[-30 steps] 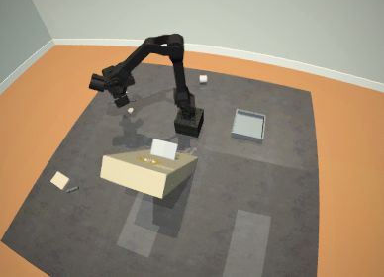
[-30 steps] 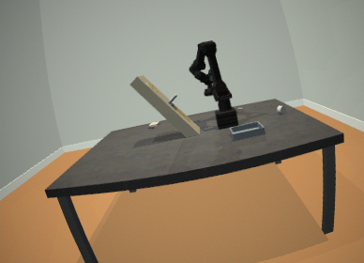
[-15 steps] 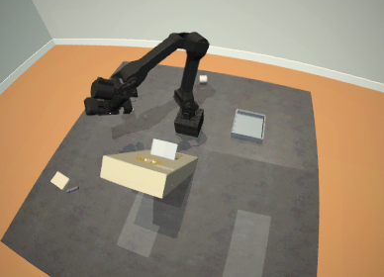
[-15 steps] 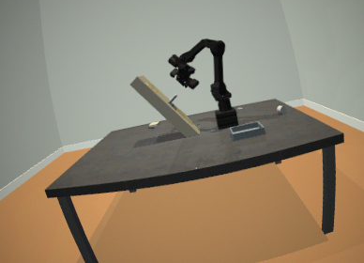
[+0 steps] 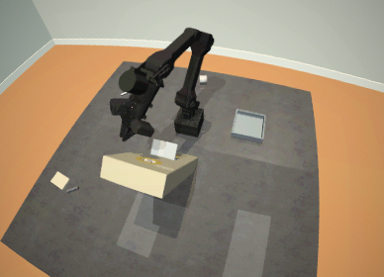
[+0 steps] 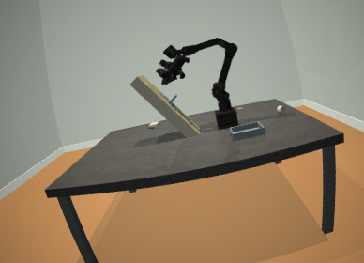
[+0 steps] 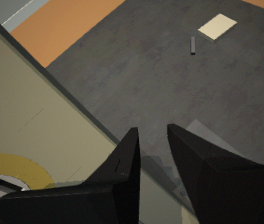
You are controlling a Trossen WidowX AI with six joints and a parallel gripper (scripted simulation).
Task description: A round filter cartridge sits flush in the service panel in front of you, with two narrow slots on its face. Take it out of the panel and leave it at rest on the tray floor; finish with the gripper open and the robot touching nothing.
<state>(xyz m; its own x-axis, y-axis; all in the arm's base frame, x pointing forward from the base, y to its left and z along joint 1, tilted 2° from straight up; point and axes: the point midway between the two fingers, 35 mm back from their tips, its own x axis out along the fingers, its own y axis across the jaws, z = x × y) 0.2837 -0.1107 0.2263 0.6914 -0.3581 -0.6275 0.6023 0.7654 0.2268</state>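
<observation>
My gripper tip is now 120 mm to the right of the round grey filter cartridge, 60 mm short of it and 10 mm above it. Round my gripper tip: grey tray: 400 mm to the left, 370 mm behind, 270 mm below; cream block: 390 mm to the right, 280 mm below, 160 mm ahead.
</observation>
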